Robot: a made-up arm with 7 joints. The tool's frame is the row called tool.
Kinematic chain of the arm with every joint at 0, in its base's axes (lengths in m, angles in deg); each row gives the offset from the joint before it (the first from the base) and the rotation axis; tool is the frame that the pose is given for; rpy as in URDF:
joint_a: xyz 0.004 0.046 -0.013 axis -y
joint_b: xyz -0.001 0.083 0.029 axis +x
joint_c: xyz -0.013 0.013 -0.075 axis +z
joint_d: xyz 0 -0.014 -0.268 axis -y
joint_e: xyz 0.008 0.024 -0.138 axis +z
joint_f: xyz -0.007 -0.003 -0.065 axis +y
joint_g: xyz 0 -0.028 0.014 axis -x
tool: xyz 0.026 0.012 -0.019 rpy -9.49 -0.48 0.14
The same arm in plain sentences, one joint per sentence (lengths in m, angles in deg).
The arm has seven revolute joints in a row. What follows holds with every joint at zero, and every direction is one of the base frame's. The first joint sits 0.004 m along +x and 0.046 m along +y and 0.013 m along -z from the base frame's origin and turns about -y. The second joint sits 0.001 m along -x and 0.083 m along +y and 0.029 m along +z from the first joint and turns about +x. The third joint sits 0.013 m along -x and 0.013 m along +y and 0.075 m along -z from the second joint and turns about +z. The fourth joint sits 0.014 m along -y and 0.268 m along -z from the third joint and turns about -y. The fifth joint sits 0.008 m along +x and 0.024 m along +y and 0.138 m along -z from the fourth joint and turns about +z. The sixth joint sits 0.007 m along -x and 0.003 m along -y and 0.065 m along -z from the fifth joint and turns about +y. The seventh joint sits 0.028 m along -y and 0.014 m along +z from the sixth joint and turns about -x. The tool frame, which is the frame that the pose is given for, sits 0.026 m along +x and 0.012 m along +y and 0.019 m along -z from the seventh joint; its axes are the base frame's turned by roll -9.49, pitch -0.48 and yaw 0.14 deg (as in URDF: about the fixed x, then y, then z).
